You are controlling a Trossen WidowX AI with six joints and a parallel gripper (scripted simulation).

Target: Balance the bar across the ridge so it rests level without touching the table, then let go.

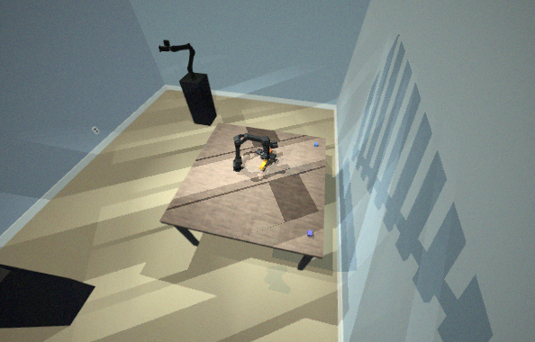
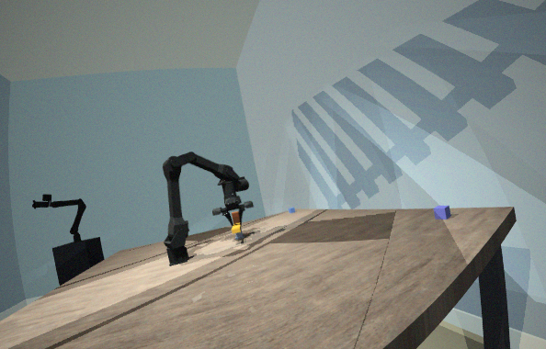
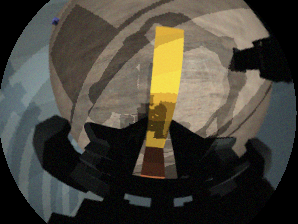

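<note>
My gripper tip is now 6 cm above the grey-blue piece, 3 cm to the right of it and 1 cm short of it. Also, from my gripper tip: purple cube 63 cm to the right, 47 cm ahead, 4 cm below.
</note>
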